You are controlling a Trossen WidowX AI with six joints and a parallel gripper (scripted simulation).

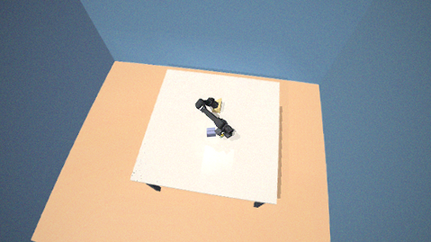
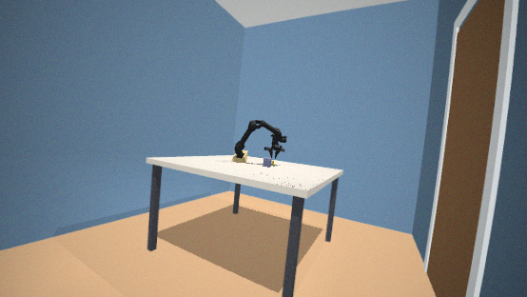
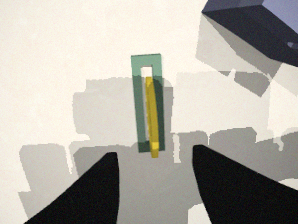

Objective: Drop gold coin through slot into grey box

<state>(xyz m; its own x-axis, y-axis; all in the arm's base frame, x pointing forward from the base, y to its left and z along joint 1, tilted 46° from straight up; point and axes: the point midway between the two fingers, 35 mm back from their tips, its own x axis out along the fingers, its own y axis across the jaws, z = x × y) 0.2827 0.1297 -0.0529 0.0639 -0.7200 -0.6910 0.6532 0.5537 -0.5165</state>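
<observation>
My gripper tip is 4 cm above the gold coin.
</observation>
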